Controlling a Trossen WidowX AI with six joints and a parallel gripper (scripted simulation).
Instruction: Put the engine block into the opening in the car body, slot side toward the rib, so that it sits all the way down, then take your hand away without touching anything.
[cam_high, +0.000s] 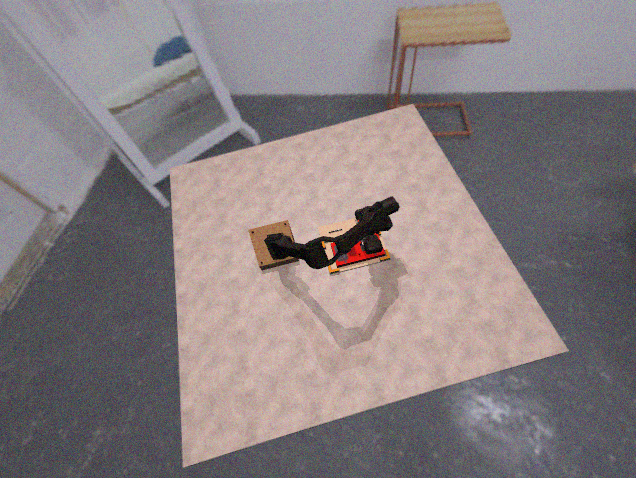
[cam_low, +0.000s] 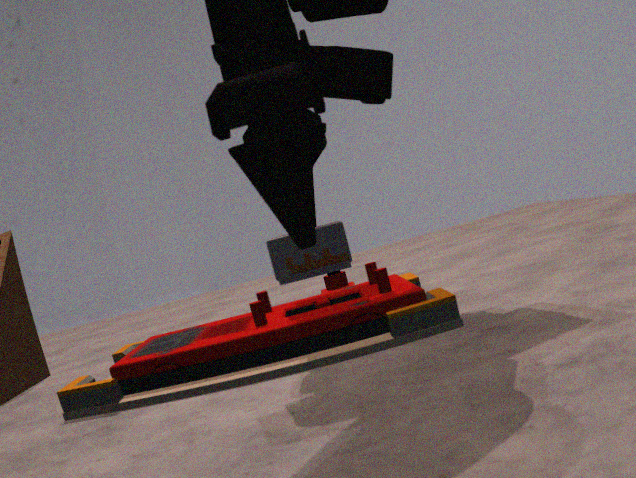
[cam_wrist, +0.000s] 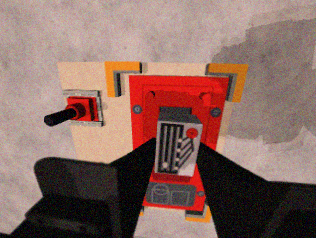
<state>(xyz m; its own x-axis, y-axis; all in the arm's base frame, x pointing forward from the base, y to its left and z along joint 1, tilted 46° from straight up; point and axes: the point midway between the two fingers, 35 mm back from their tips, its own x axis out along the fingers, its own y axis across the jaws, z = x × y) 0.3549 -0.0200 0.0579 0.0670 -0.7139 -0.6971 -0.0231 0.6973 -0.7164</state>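
My gripper tip is 1 cm above the grey engine block.
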